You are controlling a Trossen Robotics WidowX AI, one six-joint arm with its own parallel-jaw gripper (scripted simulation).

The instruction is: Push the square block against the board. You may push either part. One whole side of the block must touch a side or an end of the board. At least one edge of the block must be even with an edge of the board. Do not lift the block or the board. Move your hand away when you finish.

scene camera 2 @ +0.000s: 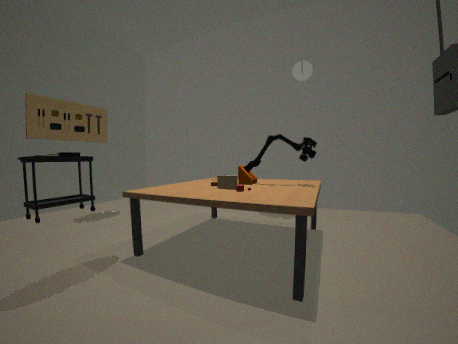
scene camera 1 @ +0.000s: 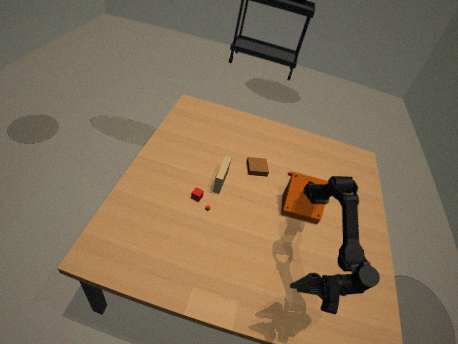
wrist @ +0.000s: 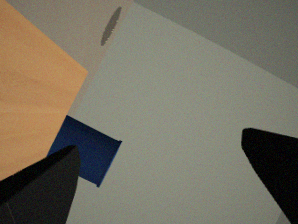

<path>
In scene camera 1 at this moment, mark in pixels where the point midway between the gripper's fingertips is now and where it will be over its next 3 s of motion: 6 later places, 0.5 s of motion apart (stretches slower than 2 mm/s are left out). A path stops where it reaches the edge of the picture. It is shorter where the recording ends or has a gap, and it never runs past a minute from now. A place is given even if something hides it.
The gripper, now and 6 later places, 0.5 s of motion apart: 293,287; 281,292; 257,298; 232,294; 215,280; 201,261; 191,244
</path>
